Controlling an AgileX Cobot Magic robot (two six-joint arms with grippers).
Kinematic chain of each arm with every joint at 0, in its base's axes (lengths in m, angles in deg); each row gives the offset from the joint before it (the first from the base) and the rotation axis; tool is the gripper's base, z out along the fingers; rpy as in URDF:
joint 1: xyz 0 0 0.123 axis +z
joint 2: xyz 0 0 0 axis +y
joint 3: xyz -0.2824 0 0.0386 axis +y
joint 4: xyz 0.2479 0 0.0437 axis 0.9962 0 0.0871
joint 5: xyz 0 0 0 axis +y
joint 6: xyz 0.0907 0 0.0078 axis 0.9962 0 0.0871
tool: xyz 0 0 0 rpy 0 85 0
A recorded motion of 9 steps. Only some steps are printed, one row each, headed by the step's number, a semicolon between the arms.
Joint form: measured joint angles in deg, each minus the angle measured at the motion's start. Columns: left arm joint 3, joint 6, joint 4, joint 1, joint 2, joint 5; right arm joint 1, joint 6, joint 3, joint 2, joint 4, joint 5.
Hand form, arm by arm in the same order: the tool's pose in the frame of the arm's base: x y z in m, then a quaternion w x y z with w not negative. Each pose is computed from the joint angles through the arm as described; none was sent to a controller.
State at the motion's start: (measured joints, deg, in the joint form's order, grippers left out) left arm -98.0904 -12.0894 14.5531 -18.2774 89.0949 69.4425; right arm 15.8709 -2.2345 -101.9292 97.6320 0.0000 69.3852
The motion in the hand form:
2: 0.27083 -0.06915 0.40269 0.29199 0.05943 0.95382 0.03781; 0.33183 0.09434 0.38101 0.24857 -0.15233 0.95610 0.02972
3: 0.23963 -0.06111 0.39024 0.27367 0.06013 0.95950 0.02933; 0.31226 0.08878 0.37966 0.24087 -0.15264 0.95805 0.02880
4: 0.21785 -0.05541 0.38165 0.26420 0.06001 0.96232 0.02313; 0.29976 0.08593 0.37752 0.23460 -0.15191 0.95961 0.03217
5: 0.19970 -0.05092 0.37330 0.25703 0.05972 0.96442 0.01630; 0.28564 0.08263 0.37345 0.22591 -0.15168 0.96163 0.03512
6: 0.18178 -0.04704 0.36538 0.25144 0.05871 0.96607 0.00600; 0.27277 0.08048 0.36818 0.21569 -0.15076 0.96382 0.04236
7: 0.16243 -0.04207 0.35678 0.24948 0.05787 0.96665 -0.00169; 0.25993 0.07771 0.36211 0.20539 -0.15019 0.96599 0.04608
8: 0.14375 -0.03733 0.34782 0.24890 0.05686 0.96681 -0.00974; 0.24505 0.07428 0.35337 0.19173 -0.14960 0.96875 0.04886
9: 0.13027 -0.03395 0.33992 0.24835 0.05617 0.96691 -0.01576; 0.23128 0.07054 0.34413 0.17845 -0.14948 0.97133 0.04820
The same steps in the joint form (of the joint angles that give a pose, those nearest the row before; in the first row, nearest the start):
2: 11.75 -0.17 -1.49 0.00 -8.94 0.00; 0.00 0.00 4.98 -4.07 0.00 0.00
3: 19.94 -0.17 -2.98 0.00 -15.36 0.11; 0.00 0.00 9.97 -8.14 0.00 0.00
4: 25.27 -0.17 -3.95 0.00 -19.88 0.23; 0.00 0.06 13.18 -10.66 0.46 0.00
5: 29.74 -0.17 -4.93 0.00 -23.72 0.23; 0.00 0.06 16.96 -13.46 0.92 0.00
6: 33.86 -0.17 -6.24 0.00 -27.56 0.29; 0.00 0.06 20.51 -15.93 1.89 0.00
7: 38.22 -0.17 -7.16 0.00 -31.91 0.29; 0.00 0.06 24.12 -18.39 2.46 0.00
8: 42.34 -0.17 -8.08 0.00 -36.27 0.34; 0.00 0.06 28.48 -21.20 2.98 0.00
9: 45.49 -0.17 -8.77 0.00 -39.53 0.34; 0.00 0.06 32.60 -23.78 3.09 0.00

